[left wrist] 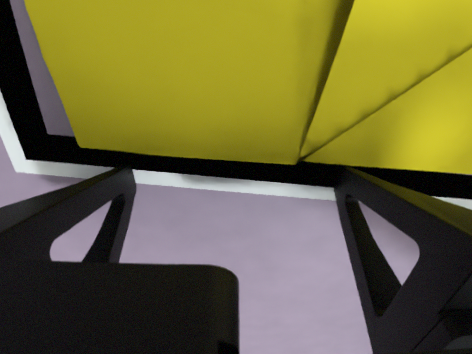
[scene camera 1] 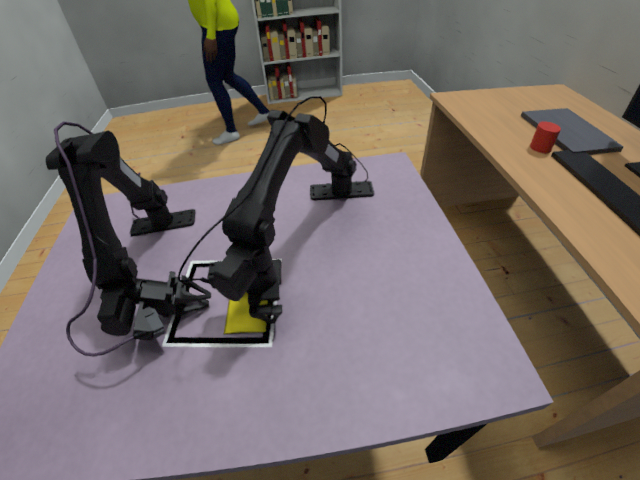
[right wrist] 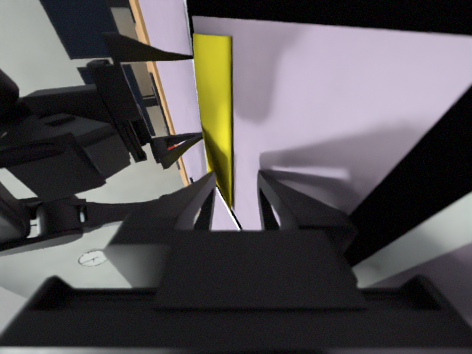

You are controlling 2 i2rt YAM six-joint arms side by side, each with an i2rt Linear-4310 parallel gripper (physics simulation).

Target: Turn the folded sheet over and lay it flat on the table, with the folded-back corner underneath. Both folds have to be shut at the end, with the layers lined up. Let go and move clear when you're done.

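Note:
The yellow folded sheet [scene camera 1: 242, 320] [left wrist: 185, 75] [right wrist: 215, 90] lies low inside the black-and-white outline [scene camera 1: 217, 341] [left wrist: 35, 145]. In the left wrist view, a narrower folded part with a diagonal edge lies on the right of the sheet, with a dark line where it meets the wider part. My left gripper [scene camera 1: 268, 313] [left wrist: 235, 176] is open and empty, its fingertips at the outline beside the sheet's edge. My right gripper [scene camera 1: 209, 300] [right wrist: 236, 177] is partly open and empty, low and sideways, left of the sheet in scene camera 1. The left arm hides part of the sheet there.
The lilac table [scene camera 1: 387, 335] carries both arm bases [scene camera 1: 162, 222] [scene camera 1: 341, 191] at the back. A wooden desk [scene camera 1: 496, 118] with a red cup [scene camera 1: 545, 137] stands at the right. A person [scene camera 1: 219, 67] stands behind the table near a bookshelf [scene camera 1: 340, 46].

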